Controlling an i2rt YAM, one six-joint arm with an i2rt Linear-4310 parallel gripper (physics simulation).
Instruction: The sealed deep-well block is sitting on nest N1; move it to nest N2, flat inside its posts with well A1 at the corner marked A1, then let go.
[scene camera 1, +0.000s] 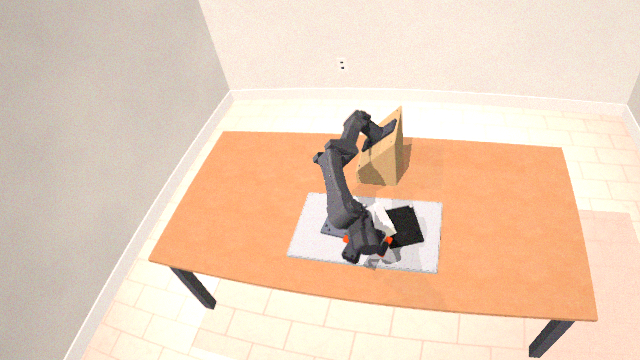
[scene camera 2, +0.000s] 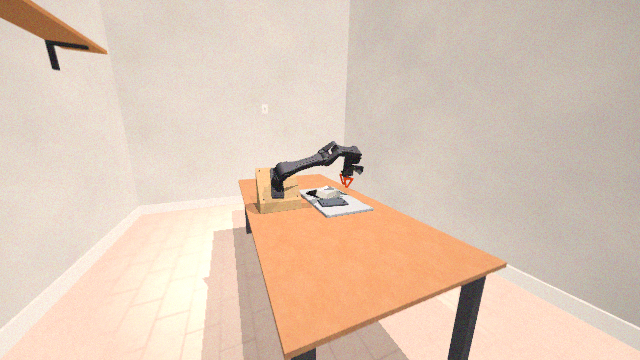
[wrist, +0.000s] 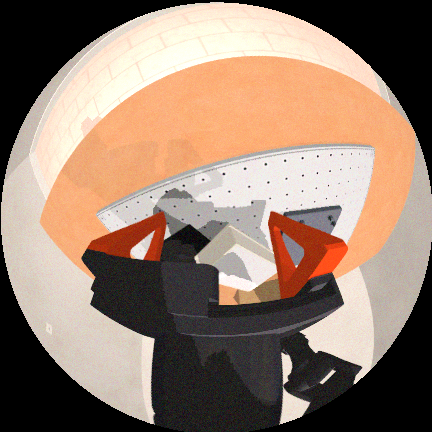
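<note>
The white block lies between the two nests and looks tilted, its side near the edge of the black nest. The blue-grey nest is on the other side, with small posts showing in the wrist view. The nest labels and well A1 cannot be made out. My gripper is open, its orange fingers wide apart. It hangs above the front part of the board with nothing between the fingertips. The arm hides part of the blue-grey nest in scene camera 1.
The light perforated board lies on the orange-brown table. The wooden wedge stand carries the arm's base behind the board. A wall shelf is at the upper left in scene camera 2.
</note>
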